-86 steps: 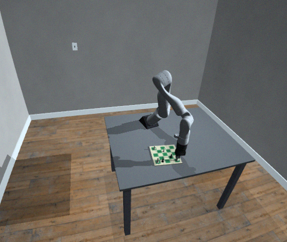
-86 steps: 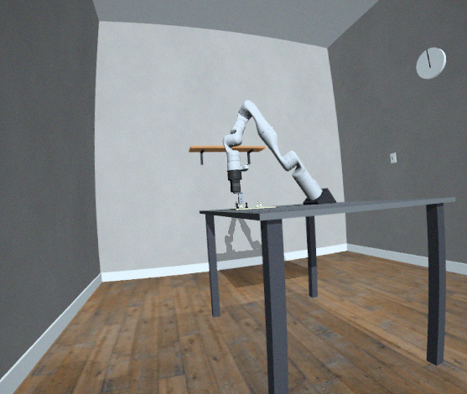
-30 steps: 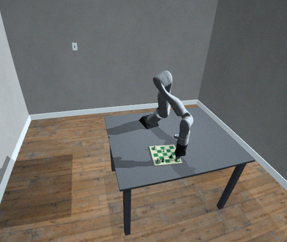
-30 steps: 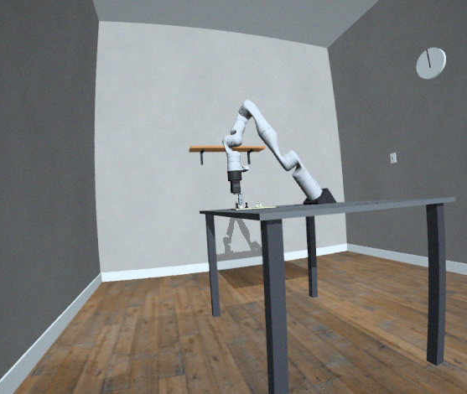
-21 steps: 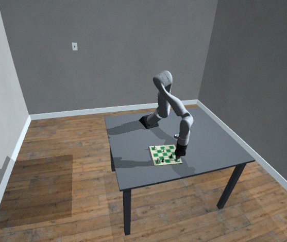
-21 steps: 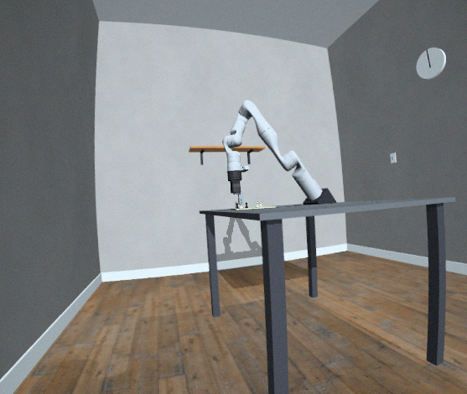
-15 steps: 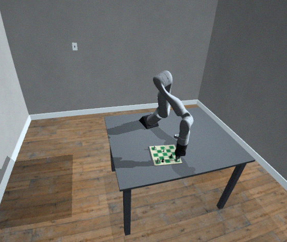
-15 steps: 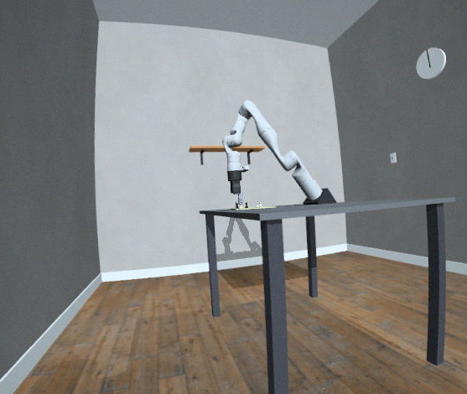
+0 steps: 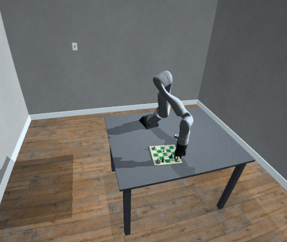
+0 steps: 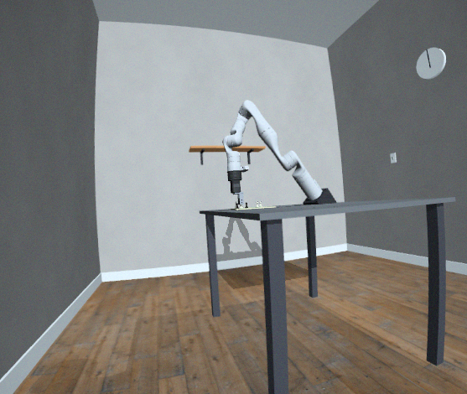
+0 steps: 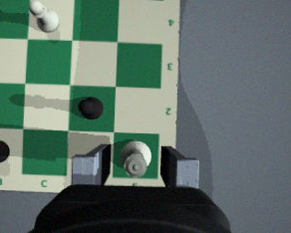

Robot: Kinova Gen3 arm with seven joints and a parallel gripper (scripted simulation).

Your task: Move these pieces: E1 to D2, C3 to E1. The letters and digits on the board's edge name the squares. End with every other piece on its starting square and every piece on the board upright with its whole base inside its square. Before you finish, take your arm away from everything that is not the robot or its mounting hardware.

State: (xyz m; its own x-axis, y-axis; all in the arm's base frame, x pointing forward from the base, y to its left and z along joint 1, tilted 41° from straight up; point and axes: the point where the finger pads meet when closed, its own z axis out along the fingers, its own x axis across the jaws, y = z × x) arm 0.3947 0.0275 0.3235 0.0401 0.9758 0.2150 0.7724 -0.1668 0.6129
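My gripper is now 1 cm above the white piece. The rest, counted from my hand: chessboard: 8 cm behind, 7 cm to the right, 4 cm below.
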